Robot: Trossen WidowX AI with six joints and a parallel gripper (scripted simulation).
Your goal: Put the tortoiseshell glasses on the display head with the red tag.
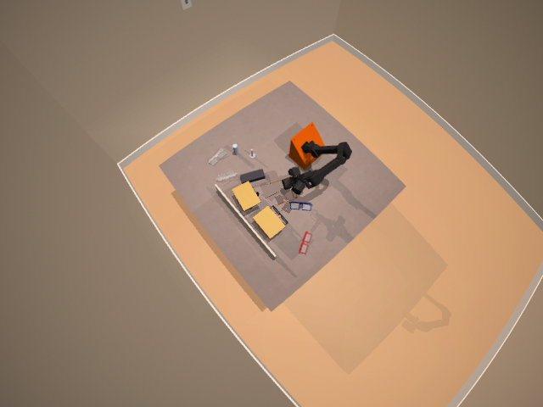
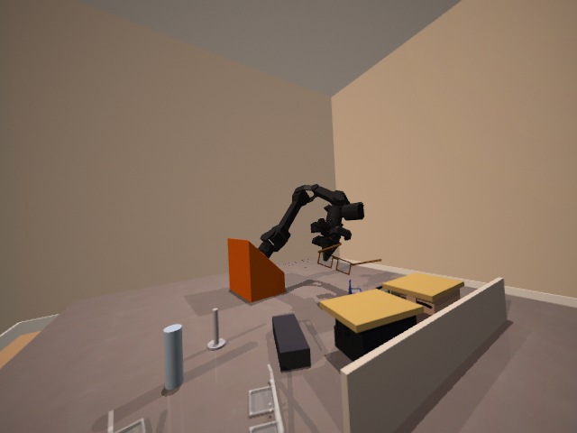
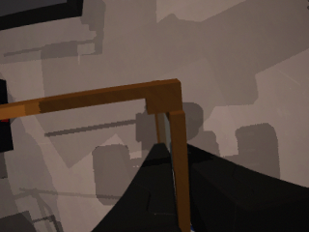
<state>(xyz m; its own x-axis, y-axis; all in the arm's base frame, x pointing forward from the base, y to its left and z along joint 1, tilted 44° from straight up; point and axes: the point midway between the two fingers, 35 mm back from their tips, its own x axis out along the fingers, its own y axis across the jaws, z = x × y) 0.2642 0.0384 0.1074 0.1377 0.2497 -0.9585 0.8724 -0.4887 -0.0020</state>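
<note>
Right now my gripper tip is 25 cm to the left of the black box, 13 cm above it and 9 cm short of it. The rest, counted from my gripper tip: peg stand 37 cm to the right, 12 cm below, 4 cm behind; then long low panel 36 cm ahead, 9 cm below, 6 cm to the right.
</note>
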